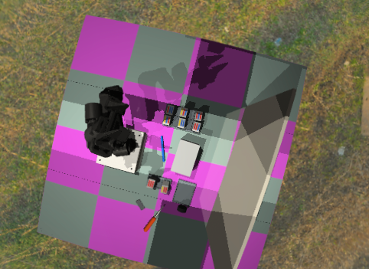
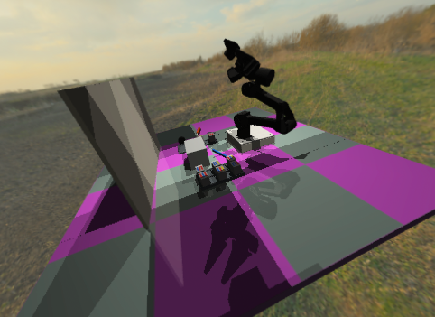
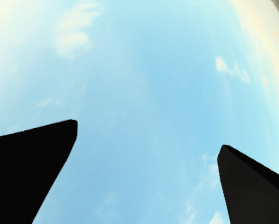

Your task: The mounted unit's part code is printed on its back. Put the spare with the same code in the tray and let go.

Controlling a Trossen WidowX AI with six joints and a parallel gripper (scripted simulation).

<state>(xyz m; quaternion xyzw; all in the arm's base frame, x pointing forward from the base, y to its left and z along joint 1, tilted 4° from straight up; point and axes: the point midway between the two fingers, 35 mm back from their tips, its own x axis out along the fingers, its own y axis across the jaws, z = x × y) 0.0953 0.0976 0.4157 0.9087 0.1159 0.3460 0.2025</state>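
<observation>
The grey spare block lies 45 cm below my gripper tip, 7 cm ahead of it and 3 cm to the left of it. From my gripper tip the other things lie so: blue pen 49 cm below, 12 cm to the right, 7 cm ahead; then mounted unit 44 cm below, 19 cm ahead, 13 cm to the right; then rack 49 cm below, 15 cm ahead, 5 cm to the left.
</observation>
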